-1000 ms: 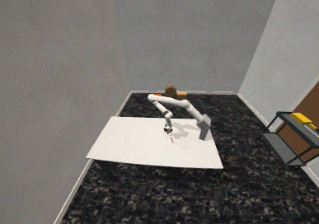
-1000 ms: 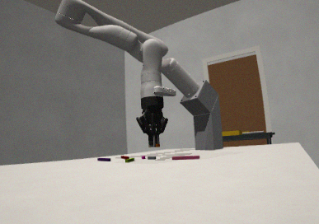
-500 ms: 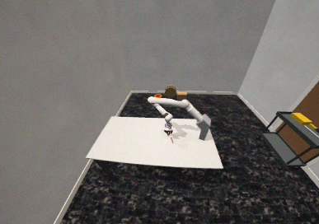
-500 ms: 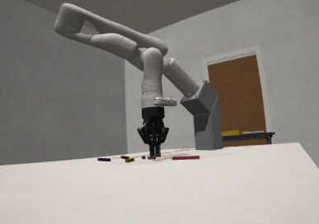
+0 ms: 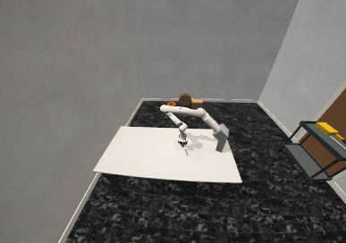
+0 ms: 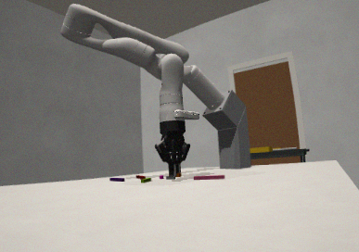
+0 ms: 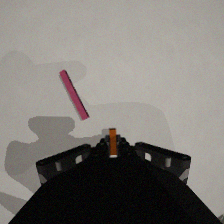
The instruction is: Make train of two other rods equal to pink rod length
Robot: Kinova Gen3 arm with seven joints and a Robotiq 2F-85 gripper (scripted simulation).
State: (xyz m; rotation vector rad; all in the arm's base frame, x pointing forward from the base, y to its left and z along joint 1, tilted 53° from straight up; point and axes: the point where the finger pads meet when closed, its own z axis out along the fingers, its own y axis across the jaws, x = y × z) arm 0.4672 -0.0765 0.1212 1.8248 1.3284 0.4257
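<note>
Now: the orange rod 10 mm below my hand. From my hand the other things lie so: pink rod 10 mm behind, 100 mm to the left, 30 mm below; then grey rod 60 mm behind, 30 mm to the right, 30 mm below; then lime rod 90 mm to the right, 30 mm below.
</note>
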